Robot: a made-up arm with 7 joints.
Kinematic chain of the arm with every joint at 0, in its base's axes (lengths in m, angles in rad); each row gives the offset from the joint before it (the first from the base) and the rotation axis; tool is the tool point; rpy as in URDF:
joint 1: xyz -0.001 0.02 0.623 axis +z
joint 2: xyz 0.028 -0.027 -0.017 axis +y
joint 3: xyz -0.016 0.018 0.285 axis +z
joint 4: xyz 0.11 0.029 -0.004 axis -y
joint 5: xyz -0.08 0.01 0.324 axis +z
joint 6: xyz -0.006 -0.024 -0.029 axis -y
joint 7: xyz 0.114 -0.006 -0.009 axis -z
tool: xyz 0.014 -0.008 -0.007 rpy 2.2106 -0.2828 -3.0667
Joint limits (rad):
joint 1: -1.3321..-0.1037
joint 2: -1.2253..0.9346
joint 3: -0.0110..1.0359
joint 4: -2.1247..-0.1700
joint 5: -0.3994..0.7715
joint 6: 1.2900..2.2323
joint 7: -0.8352..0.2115
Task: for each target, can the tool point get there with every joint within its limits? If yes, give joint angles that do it. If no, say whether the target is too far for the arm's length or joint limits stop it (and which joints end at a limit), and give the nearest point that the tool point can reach.
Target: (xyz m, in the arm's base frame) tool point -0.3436 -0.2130 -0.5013
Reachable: no: too far | nearest point 0.0717 -0.3606 0.2876 | short by 0.904 m
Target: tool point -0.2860 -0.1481 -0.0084
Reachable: no: joint limits stop it (at a limit: joint 1, joint 2, joint 3, joint 4, joint 6) | nearest point 0.0724 -0.3539 0.2897 | short by 0.510 m
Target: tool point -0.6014 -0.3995 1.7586
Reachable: no: too far | nearest point -0.2996 0.0024 1.2463 | short by 0.718 m
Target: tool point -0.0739 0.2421 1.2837
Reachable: yes | joints -0.8817 -0.5374 0.5117 -0.3305 0.3355 1.6824 -0.4178
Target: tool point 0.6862 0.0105 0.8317
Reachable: yes | joints -0.4794 0.7536 0.8220 -0.9881 0.4790 1.6486 0.0688
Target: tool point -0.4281 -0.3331 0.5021
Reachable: no: joint limits stop it (at a limit: joint 1, joint 3, joint 4, joint 5, joint 6, joint 7) | nearest point 0.0626 -0.4703 0.3811 | short by 0.524 m
